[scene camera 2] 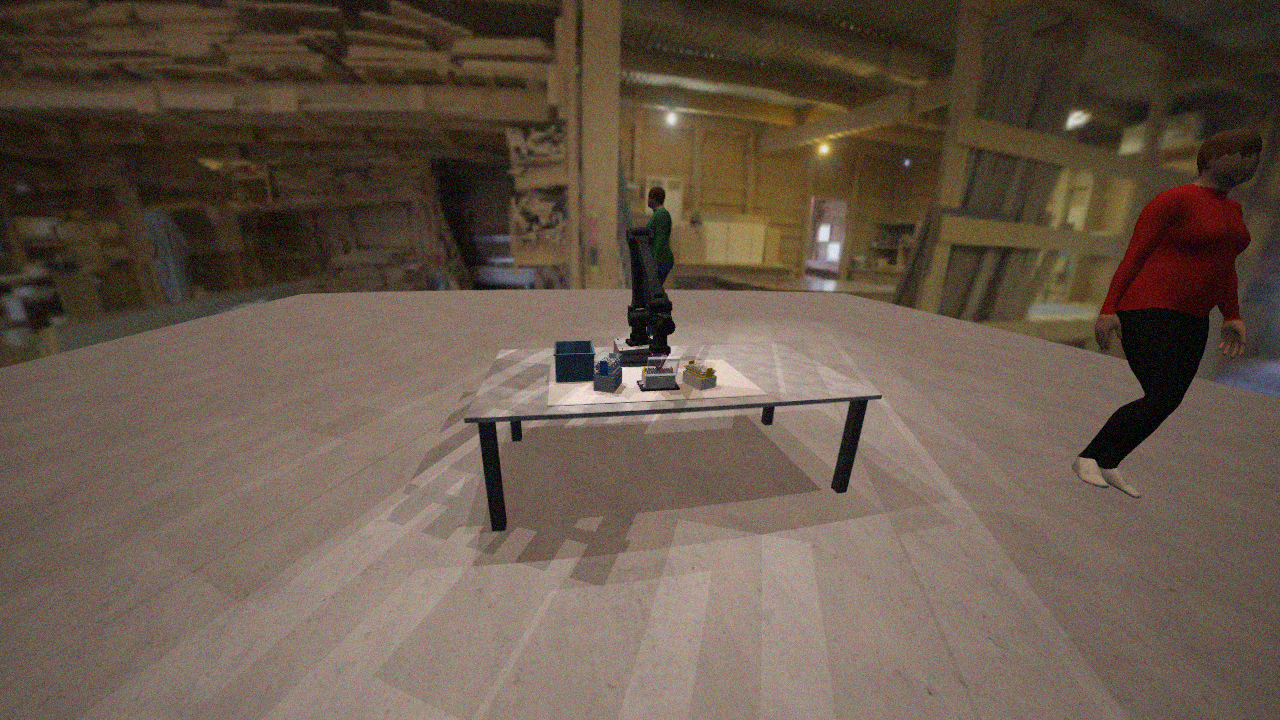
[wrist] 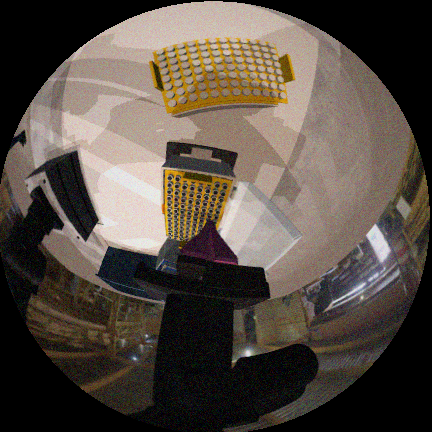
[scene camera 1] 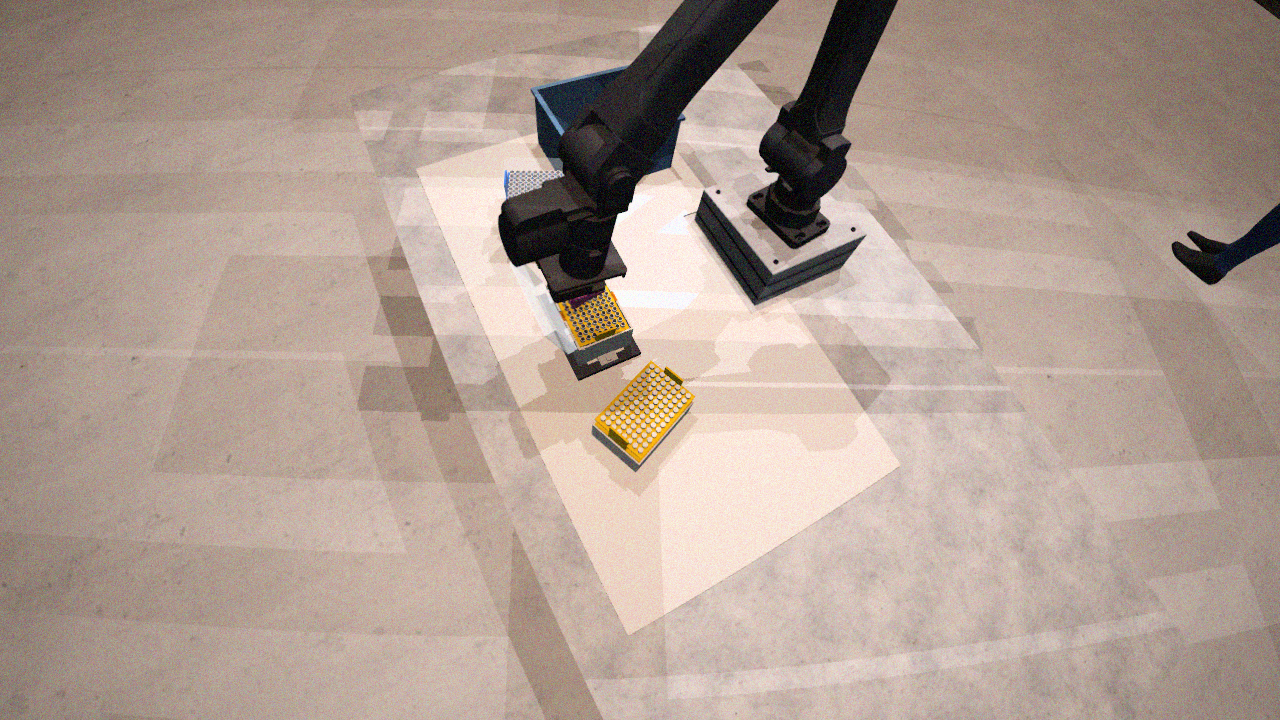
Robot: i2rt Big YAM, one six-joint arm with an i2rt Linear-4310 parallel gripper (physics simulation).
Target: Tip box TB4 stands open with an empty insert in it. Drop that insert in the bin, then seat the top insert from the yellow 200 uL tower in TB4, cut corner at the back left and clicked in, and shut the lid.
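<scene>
Tip box TB4 [scene camera 1: 608, 347] [scene camera 2: 658, 382] [wrist: 200, 169] stands in a black holder, its clear lid [scene camera 1: 547, 315] [wrist: 260, 222] open to one side. A yellow insert [scene camera 1: 597, 319] [wrist: 195, 202] with dark, open-looking holes lies in the box's top; whether it is clicked in is not clear. My gripper [scene camera 1: 586, 299] [wrist: 208, 222], with purple fingers, is shut and empty. It is over the insert's far, lid-side part; contact cannot be told. The yellow tower [scene camera 1: 644, 410] [scene camera 2: 699, 377] [wrist: 220, 75] stands apart, turned at an angle, its top insert full of pale round tops. Its cut corner is not clear.
A blue bin [scene camera 1: 547, 129] [scene camera 2: 573, 361] [wrist: 125, 272] stands at the back. A blue rack of tips [scene camera 1: 531, 183] [scene camera 2: 607, 374] [wrist: 169, 255] stands between the bin and TB4, partly hidden by the arm. The arm's base block [scene camera 1: 760, 273] [wrist: 70, 192] stands to the right in scene camera 1.
</scene>
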